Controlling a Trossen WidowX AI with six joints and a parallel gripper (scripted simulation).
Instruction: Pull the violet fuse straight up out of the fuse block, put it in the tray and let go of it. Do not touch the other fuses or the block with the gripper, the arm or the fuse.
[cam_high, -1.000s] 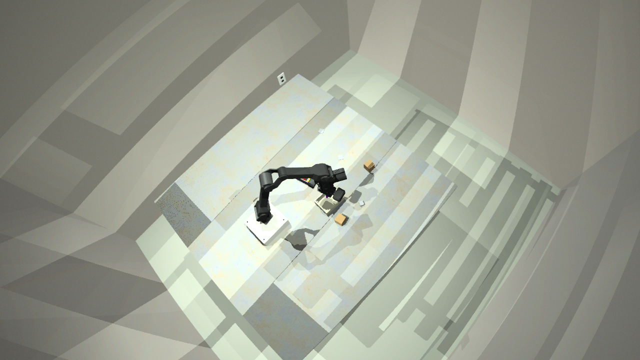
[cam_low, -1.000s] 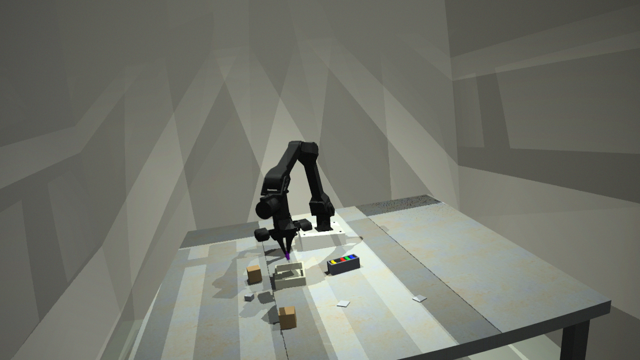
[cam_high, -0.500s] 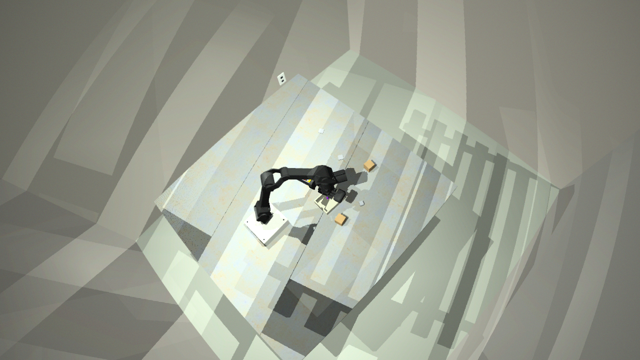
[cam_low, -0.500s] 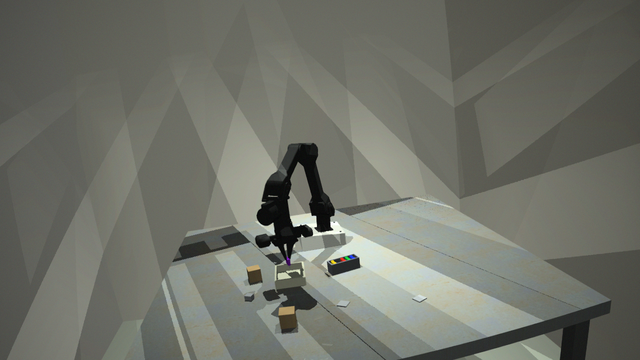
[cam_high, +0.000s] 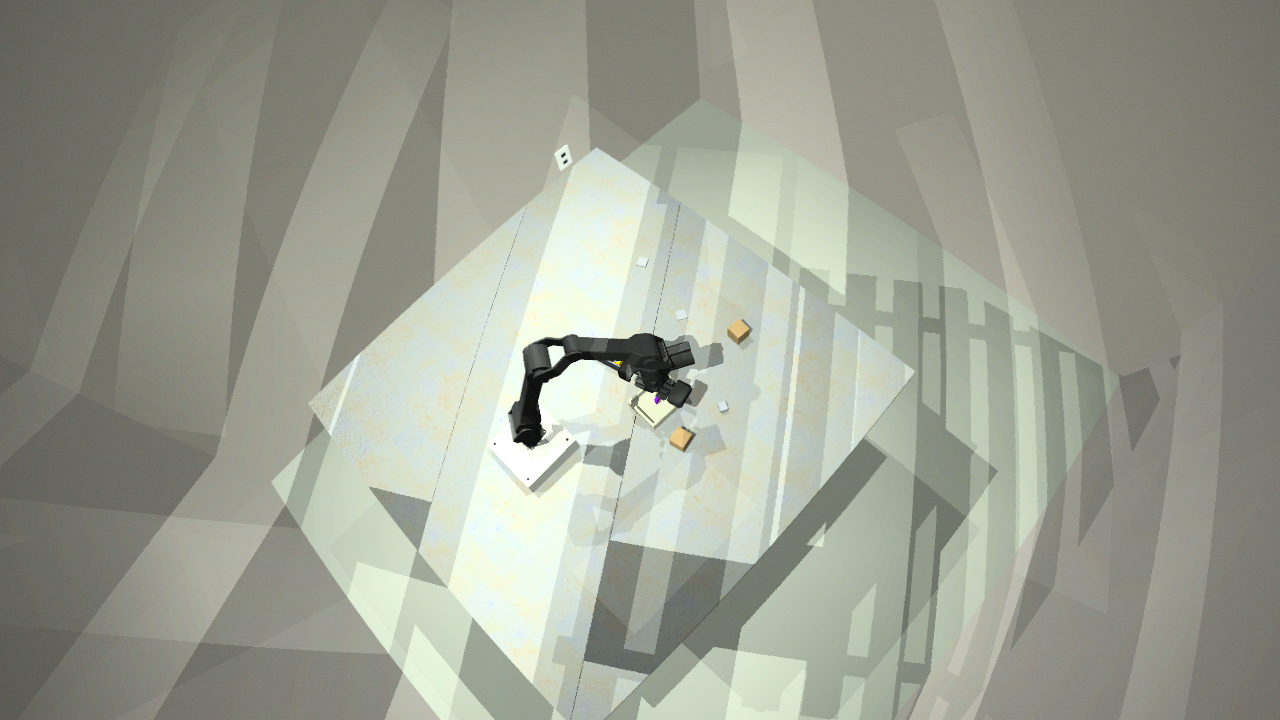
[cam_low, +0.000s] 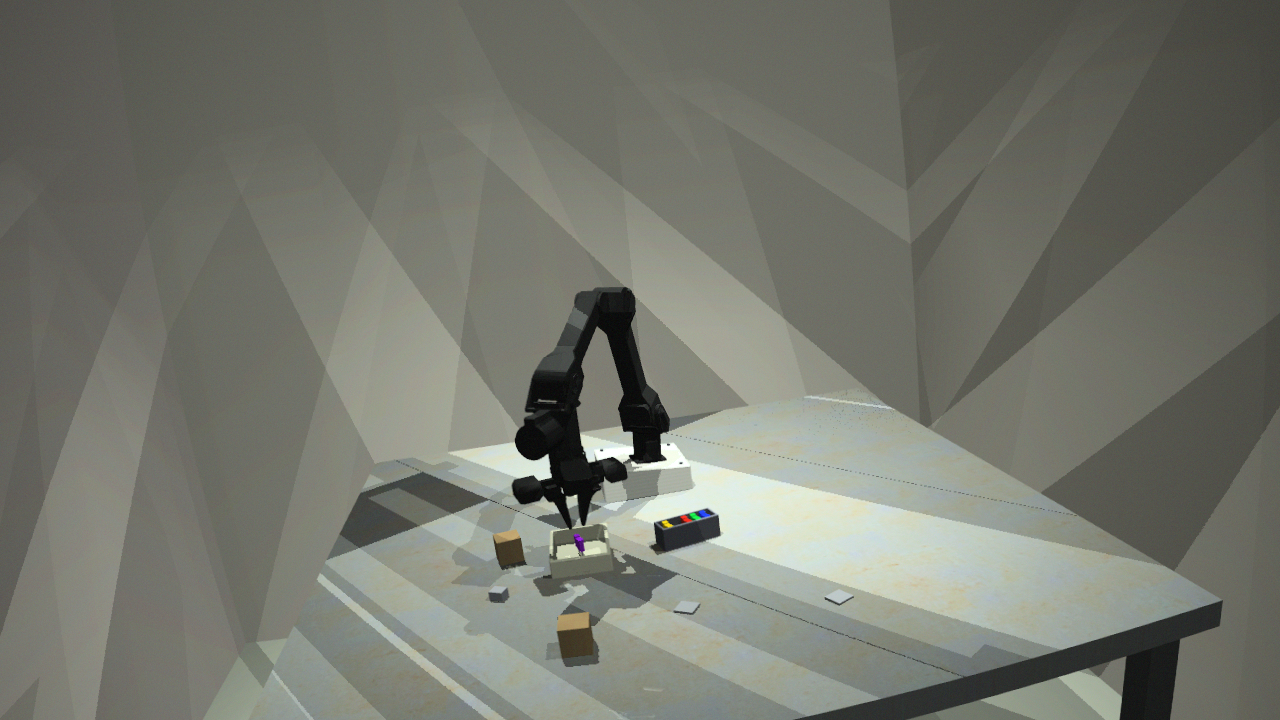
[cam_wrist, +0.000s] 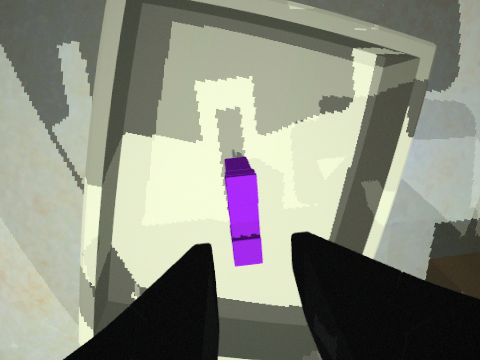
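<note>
Now: the violet fuse 30 mm below my gripper tip. From my gripper tip the other things lie so: cream tray (60 mm below); yellow fuse (30 mm ahead, 150 mm to the left, 30 mm below); red fuse (30 mm ahead, 190 mm to the left, 30 mm below).
</note>
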